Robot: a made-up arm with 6 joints.
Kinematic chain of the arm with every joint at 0, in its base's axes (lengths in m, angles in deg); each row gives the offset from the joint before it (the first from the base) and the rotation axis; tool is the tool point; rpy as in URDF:
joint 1: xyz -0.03 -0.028 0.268 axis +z
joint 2: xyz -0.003 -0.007 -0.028 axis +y
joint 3: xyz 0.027 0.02 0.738 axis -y
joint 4: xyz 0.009 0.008 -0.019 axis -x
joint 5: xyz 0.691 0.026 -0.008 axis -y
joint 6: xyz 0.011 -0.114 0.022 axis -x
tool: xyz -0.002 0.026 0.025 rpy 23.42 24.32 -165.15
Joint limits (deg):
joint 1: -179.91..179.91
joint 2: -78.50..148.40
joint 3: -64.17..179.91
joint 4: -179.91..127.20
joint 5: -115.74..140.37
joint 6: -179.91..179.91
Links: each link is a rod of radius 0.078 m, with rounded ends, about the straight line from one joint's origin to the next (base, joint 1, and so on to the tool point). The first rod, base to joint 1, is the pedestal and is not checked.
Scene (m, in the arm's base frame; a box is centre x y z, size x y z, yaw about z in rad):
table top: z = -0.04
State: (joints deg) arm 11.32 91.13 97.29 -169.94 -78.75 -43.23
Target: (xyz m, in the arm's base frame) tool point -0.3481 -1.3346 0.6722
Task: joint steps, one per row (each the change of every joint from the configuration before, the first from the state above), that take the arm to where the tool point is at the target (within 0.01 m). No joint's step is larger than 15 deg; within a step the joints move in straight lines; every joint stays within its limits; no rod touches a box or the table.
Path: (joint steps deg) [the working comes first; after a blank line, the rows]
Joints at the target: -108.15 89.84 128.49 -173.44 -80.61 -39.03
Straight joint move there: clear.

1: -13.27 -0.14 3.47 -0.39 -0.21 0.47
2: -13.28 -0.15 3.46 -0.39 -0.20 0.46
3: -13.27 -0.14 3.47 -0.39 -0.21 0.47
4: -13.28 -0.14 3.47 -0.39 -0.20 0.47
5: -13.27 -0.15 3.46 -0.39 -0.21 0.46
6: -13.28 -0.14 3.47 -0.39 -0.21 0.47
7: -13.27 -0.14 3.46 -0.39 -0.20 0.47
8: -13.28 -0.14 3.47 -0.39 -0.21 0.46
9: -13.27 -0.15 3.47 -0.38 -0.21 0.47

